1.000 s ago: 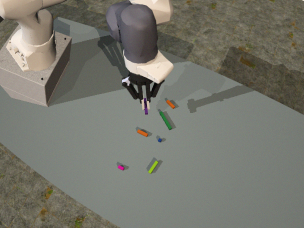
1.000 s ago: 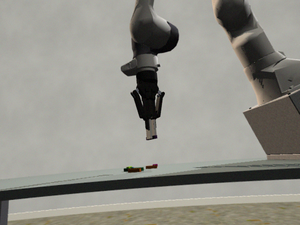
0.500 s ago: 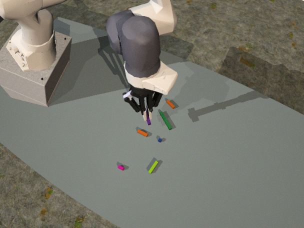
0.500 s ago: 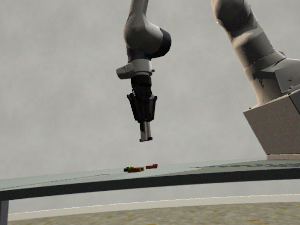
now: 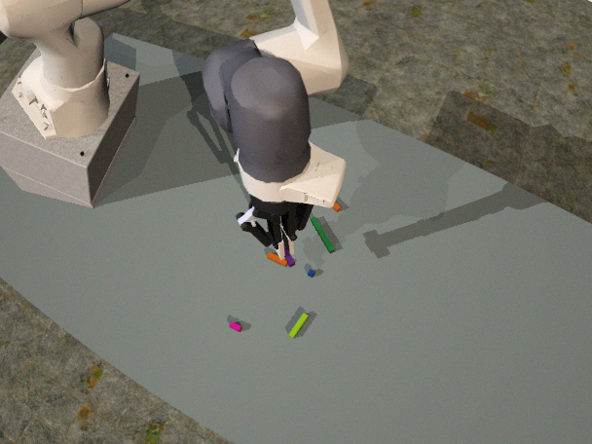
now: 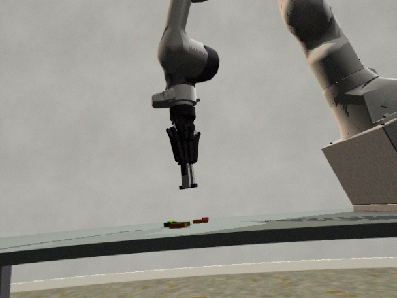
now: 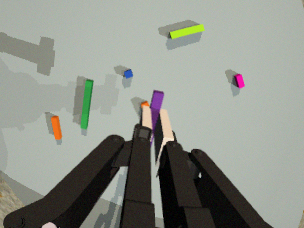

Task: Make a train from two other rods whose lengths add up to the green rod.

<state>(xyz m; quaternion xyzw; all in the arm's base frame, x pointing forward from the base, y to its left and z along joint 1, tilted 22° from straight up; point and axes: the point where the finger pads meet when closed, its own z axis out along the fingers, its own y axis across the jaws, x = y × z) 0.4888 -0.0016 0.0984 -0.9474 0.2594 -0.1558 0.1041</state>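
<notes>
Right now the magenta rod is 140 mm to the right of my hand, 130 mm below it and 20 mm behind it. From my hand the other things lie so: purple rod (30 mm below); blue rod (130 mm below, 40 mm ahead, 20 mm to the left); green rod (130 mm below, 100 mm to the left, 20 mm ahead).
</notes>
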